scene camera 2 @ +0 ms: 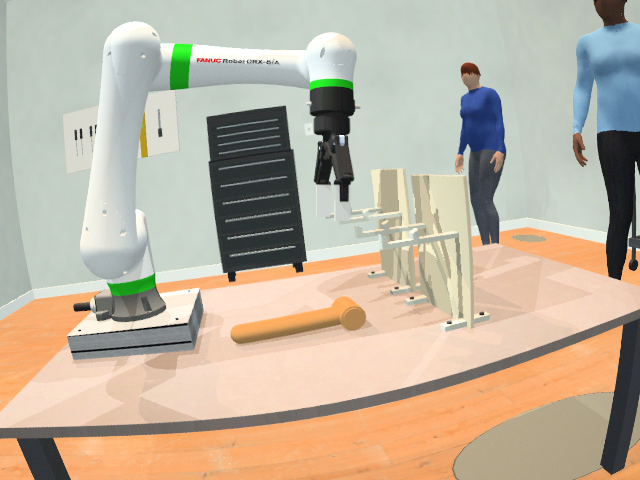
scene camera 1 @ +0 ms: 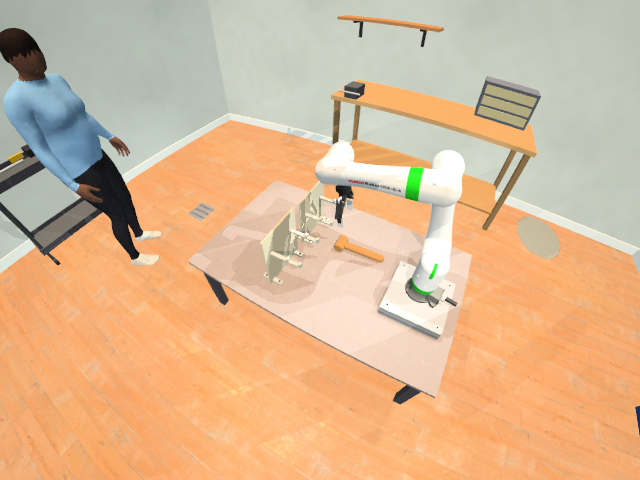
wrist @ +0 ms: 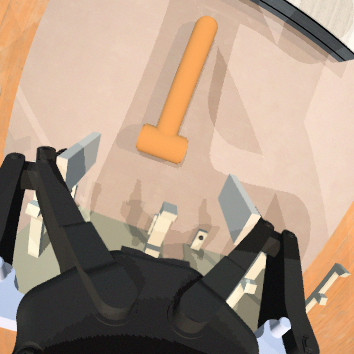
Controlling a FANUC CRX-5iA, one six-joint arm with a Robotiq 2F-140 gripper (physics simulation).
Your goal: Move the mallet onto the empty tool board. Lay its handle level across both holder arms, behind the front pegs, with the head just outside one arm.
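The orange mallet (scene camera 1: 360, 249) (scene camera 2: 294, 323) (wrist: 185, 82) lies flat on the table, its head towards the boards and its handle towards the robot base. Two upright pale tool boards stand side by side: one (scene camera 1: 316, 198) (scene camera 2: 450, 198) (wrist: 112, 227) is far in scene camera 1 and near in scene camera 2; the other (scene camera 1: 276, 246) (scene camera 2: 391, 192) is the reverse. Each has protruding holder arms with small pegs. No tool shows on either; I cannot tell which is meant. My gripper (scene camera 1: 345, 214) (scene camera 2: 333, 209) (wrist: 162, 167) is open and empty, pointing down, above the table, close to the arms.
The table (scene camera 1: 330, 320) (scene camera 2: 310, 382) carries the robot's base plate (scene camera 1: 413, 317) (scene camera 2: 131, 345), beyond the mallet's handle end. Holder arms (scene camera 1: 281, 257) (scene camera 2: 434, 238) stick out towards the mallet. A person in light blue (scene camera 1: 54, 121) (scene camera 2: 617, 77) stands beyond the boards. A workbench (scene camera 1: 423, 109) stands behind.
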